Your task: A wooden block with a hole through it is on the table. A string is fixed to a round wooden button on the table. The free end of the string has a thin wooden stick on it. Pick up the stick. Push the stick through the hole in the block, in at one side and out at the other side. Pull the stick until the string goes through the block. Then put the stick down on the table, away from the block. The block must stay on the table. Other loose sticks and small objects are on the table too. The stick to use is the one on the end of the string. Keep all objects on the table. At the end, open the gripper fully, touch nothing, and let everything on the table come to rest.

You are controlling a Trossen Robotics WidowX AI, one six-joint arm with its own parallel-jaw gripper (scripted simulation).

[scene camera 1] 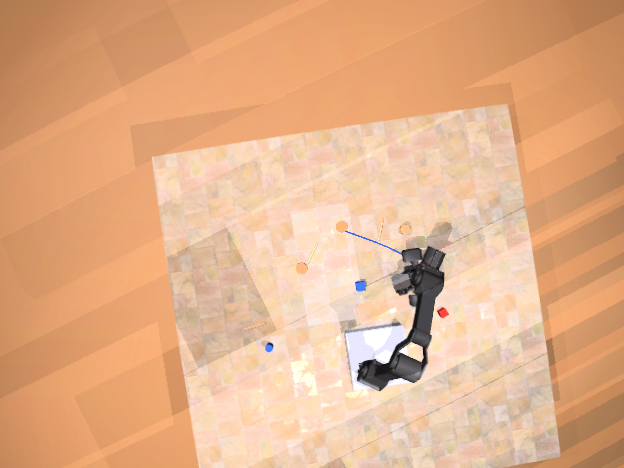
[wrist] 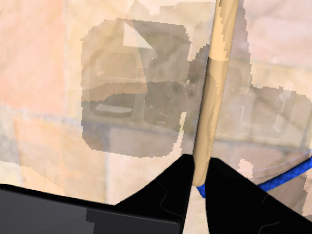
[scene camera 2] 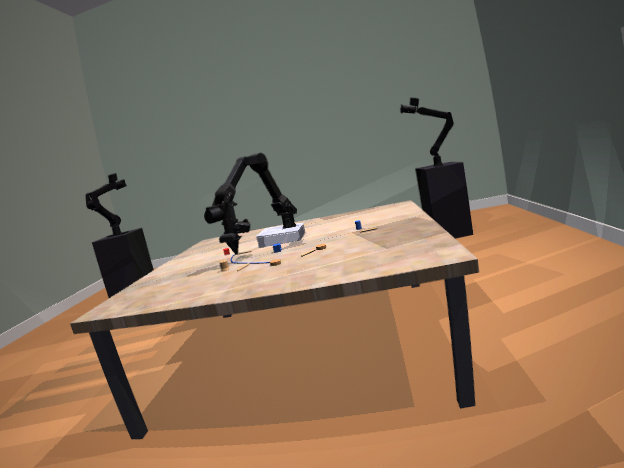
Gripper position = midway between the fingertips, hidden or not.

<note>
In view: my gripper (scene camera 1: 409, 274).
My gripper shows as well in the wrist view (wrist: 198, 165).
</note>
